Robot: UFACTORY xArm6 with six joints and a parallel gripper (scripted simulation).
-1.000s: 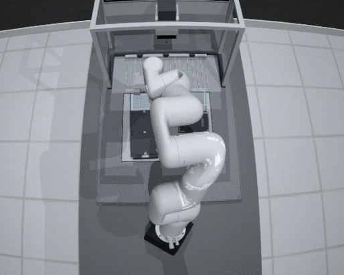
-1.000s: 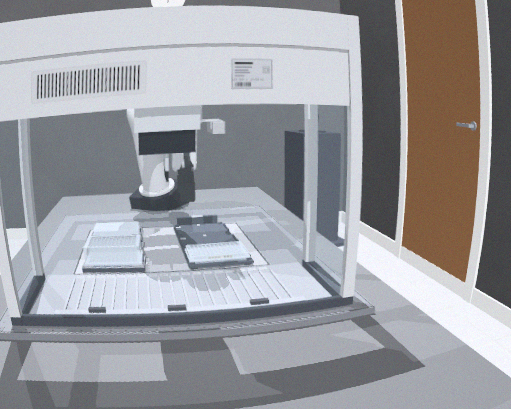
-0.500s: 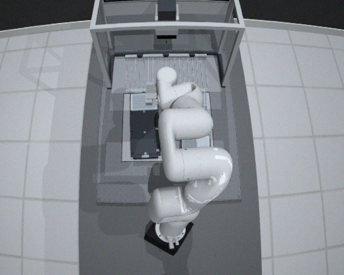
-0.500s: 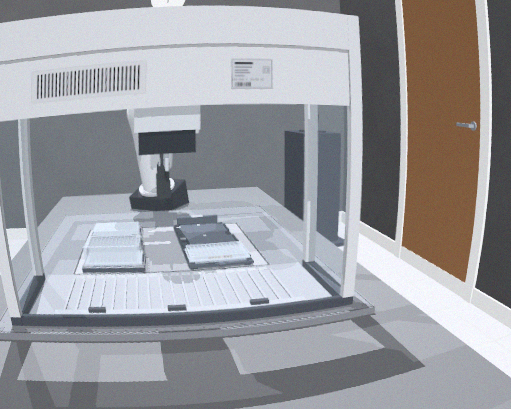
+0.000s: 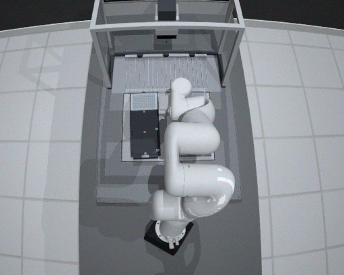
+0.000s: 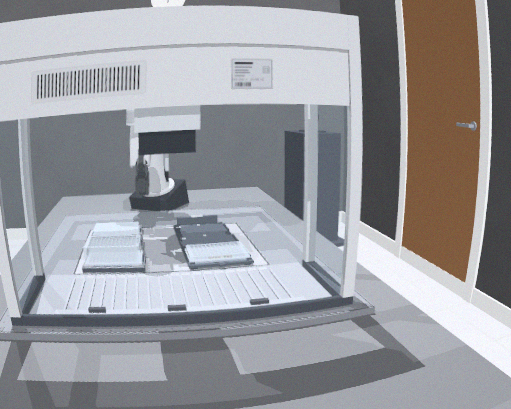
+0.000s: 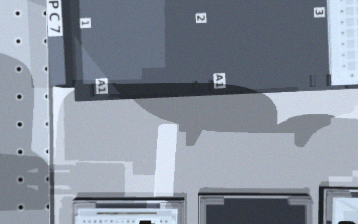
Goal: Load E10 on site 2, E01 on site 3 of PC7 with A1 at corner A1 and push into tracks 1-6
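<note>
Now: the nest S1 130 mm below my hand, 90 mm behind it and 70 mm to the right of it. From my hand the other things lie so: dark plate carrier PC7 (140 mm to the left, 120 mm below, 50 mm ahead); dark nest S2 (130 mm below, 80 mm to the right, 20 mm ahead); deep-well block E07 (130 mm ahead, 110 mm below, 90 mm to the right).
</note>
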